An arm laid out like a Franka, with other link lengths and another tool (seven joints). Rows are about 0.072 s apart.
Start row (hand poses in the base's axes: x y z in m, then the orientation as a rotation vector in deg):
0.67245 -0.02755 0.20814 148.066 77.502 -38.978
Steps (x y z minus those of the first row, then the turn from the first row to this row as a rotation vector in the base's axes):
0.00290 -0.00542 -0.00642 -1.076 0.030 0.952
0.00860 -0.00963 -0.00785 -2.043 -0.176 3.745
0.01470 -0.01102 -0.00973 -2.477 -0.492 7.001
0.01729 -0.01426 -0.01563 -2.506 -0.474 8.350
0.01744 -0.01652 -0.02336 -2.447 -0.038 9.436
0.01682 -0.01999 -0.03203 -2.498 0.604 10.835
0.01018 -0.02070 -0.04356 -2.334 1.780 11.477
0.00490 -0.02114 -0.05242 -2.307 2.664 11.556
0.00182 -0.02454 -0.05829 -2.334 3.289 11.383
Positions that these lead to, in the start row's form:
0.67535 -0.03297 0.20172 146.425 77.907 -39.406
0.68105 -0.03718 0.20029 143.276 80.454 -39.150
0.68715 -0.03857 0.19841 140.076 83.783 -38.387
0.68974 -0.04181 0.19251 138.839 85.284 -38.193
0.68989 -0.04407 0.18478 137.886 86.669 -38.562
0.68927 -0.04754 0.17611 136.544 88.373 -39.202
0.68263 -0.04825 0.16458 136.022 89.553 -40.594
0.67735 -0.04869 0.15572 135.926 89.924 -41.763
0.67427 -0.05209 0.14985 136.035 89.899 -42.656

